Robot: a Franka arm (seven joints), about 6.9 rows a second.
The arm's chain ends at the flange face. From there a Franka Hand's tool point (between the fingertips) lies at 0.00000 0.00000 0.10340 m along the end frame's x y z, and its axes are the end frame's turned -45 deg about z.
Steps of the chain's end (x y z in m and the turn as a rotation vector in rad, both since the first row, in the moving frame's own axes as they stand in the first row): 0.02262 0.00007 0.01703 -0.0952 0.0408 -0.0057; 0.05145 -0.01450 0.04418 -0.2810 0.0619 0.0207; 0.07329 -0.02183 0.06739 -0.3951 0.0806 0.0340; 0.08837 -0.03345 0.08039 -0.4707 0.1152 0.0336; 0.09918 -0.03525 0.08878 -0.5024 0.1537 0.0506; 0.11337 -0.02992 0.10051 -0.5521 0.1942 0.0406; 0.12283 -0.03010 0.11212 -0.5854 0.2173 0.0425
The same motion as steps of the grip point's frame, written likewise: 0.01200 0.02598 0.01648 -0.0962 -0.0385 -0.0057; 0.03058 0.05069 0.03993 -0.2425 -0.1549 0.0207; 0.04430 0.06984 0.05910 -0.3364 -0.2224 0.0340; 0.06045 0.07958 0.06849 -0.4143 -0.2514 0.0336; 0.06954 0.09035 0.07484 -0.4639 -0.2466 0.0506; 0.07555 0.10998 0.08330 -0.5277 -0.2531 0.0406; 0.08174 0.11995 0.09261 -0.5676 -0.2603 0.0425
